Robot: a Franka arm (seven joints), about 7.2 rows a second.
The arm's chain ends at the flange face. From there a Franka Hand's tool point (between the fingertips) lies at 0.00 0.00 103.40 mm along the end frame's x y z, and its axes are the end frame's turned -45 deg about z.
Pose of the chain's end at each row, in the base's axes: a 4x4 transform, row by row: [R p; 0 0 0 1], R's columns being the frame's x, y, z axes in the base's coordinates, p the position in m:
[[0.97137 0.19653 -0.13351 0.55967], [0.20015 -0.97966 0.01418 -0.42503], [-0.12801 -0.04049 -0.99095 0.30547], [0 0 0 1]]
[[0.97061 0.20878 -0.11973 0.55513], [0.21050 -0.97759 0.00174 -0.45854], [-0.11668 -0.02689 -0.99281 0.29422], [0 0 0 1]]
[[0.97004 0.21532 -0.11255 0.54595], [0.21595 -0.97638 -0.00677 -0.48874], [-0.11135 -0.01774 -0.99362 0.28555], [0 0 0 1]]
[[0.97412 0.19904 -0.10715 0.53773], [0.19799 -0.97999 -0.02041 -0.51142], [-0.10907 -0.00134 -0.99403 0.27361], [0 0 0 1]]
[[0.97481 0.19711 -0.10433 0.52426], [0.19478 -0.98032 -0.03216 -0.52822], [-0.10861 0.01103 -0.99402 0.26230], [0 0 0 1]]
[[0.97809 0.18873 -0.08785 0.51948], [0.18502 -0.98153 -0.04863 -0.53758], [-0.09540 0.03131 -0.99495 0.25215], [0 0 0 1]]
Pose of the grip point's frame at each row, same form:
[[0.54789 0.82583 -0.13351 0.54587], [0.83425 -0.55120 0.01418 -0.42356], [-0.06189 -0.11915 -0.99095 0.20301], [0 0 0 1]]
[[0.53870 0.83395 -0.11973 0.54275], [0.84011 -0.54241 0.00174 -0.45836], [-0.06349 -0.10152 -0.99281 0.19156], [0 0 0 1]]
[[0.53367 0.83818 -0.11255 0.53431], [0.84310 -0.53771 -0.00677 -0.48944], [-0.06619 -0.09128 -0.99362 0.18281], [0 0 0 1]]
[[0.54806 0.82955 -0.10715 0.52665], [0.83296 -0.55296 -0.02041 -0.51353], [-0.07618 -0.07807 -0.99403 0.17083], [0 0 0 1]]
[[0.54992 0.82867 -0.10433 0.51347], [0.83092 -0.55546 -0.03216 -0.53155], [-0.08460 -0.06900 -0.99402 0.15952], [0 0 0 1]]
[[0.55816 0.82507 -0.08785 0.51040], [0.82488 -0.56322 -0.04863 -0.54261], [-0.08960 -0.04532 -0.99495 0.14927], [0 0 0 1]]

